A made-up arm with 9 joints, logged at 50 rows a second.
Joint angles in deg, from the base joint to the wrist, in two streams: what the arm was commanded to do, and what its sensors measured. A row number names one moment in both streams.
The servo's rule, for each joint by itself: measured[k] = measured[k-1] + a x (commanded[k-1-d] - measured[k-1]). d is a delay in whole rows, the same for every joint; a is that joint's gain. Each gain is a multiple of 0.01, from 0.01 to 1. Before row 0 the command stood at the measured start. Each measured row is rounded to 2 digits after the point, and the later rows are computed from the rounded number. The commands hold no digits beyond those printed.
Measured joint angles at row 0: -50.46 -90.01 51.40 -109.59 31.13 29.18 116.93 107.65 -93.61
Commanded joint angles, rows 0 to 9: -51.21 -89.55 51.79 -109.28 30.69 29.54 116.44 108.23 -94.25; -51.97 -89.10 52.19 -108.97 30.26 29.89 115.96 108.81 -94.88; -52.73 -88.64 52.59 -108.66 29.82 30.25 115.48 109.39 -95.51; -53.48 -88.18 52.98 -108.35 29.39 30.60 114.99 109.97 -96.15; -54.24 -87.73 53.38 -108.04 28.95 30.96 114.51 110.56 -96.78; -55.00 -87.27 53.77 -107.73 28.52 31.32 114.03 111.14 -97.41; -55.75 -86.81 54.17 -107.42 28.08 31.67 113.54 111.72 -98.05; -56.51 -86.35 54.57 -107.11 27.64 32.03 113.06 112.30 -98.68; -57.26 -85.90 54.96 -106.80 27.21 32.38 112.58 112.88 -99.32; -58.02 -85.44 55.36 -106.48 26.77 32.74 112.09 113.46 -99.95
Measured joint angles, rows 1 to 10: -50.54 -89.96 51.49 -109.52 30.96 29.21 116.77 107.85 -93.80; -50.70 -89.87 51.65 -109.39 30.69 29.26 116.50 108.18 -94.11; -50.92 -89.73 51.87 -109.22 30.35 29.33 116.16 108.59 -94.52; -51.20 -89.56 52.13 -109.02 29.98 29.42 115.77 109.06 -94.99; -51.53 -89.36 52.42 -108.79 29.58 29.53 115.35 109.57 -95.51; -51.91 -89.13 52.73 -108.55 29.17 29.66 114.91 110.10 -96.06; -52.33 -88.87 53.06 -108.29 28.74 29.80 114.46 110.65 -96.64; -52.79 -88.59 53.41 -108.02 28.31 29.96 114.00 111.21 -97.23; -53.28 -88.29 53.77 -107.74 27.88 30.13 113.53 111.78 -97.84; -53.80 -87.98 54.14 -107.45 27.45 30.31 113.05 112.35 -98.45
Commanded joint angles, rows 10 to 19: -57.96 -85.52 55.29 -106.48 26.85 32.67 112.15 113.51 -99.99; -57.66 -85.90 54.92 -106.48 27.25 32.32 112.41 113.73 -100.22; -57.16 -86.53 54.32 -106.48 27.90 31.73 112.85 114.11 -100.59; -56.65 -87.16 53.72 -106.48 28.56 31.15 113.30 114.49 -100.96; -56.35 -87.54 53.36 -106.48 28.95 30.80 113.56 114.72 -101.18; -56.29 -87.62 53.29 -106.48 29.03 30.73 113.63 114.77 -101.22; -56.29 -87.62 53.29 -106.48 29.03 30.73 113.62 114.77 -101.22; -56.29 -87.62 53.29 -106.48 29.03 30.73 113.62 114.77 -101.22; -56.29 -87.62 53.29 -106.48 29.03 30.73 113.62 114.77 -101.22; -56.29 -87.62 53.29 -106.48 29.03 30.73 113.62 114.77 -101.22
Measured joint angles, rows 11 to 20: -54.26 -87.71 54.40 -107.23 27.22 30.48 112.75 112.74 -98.90; -54.63 -87.51 54.52 -107.06 27.23 30.61 112.64 113.08 -99.28; -54.91 -87.40 54.47 -106.93 27.49 30.69 112.71 113.43 -99.66; -55.10 -87.37 54.30 -106.83 27.91 30.72 112.90 113.79 -100.04; -55.24 -87.39 54.08 -106.75 28.32 30.73 113.12 114.11 -100.37; -55.36 -87.42 53.90 -106.69 28.60 30.73 113.29 114.33 -100.62; -55.46 -87.44 53.76 -106.64 28.77 30.73 113.40 114.48 -100.79; -55.55 -87.46 53.65 -106.60 28.87 30.73 113.47 114.58 -100.91; -55.63 -87.48 53.57 -106.57 28.93 30.73 113.52 114.64 -101.00; -55.70 -87.50 53.51 -106.55 28.97 30.73 113.55 114.68 -101.06
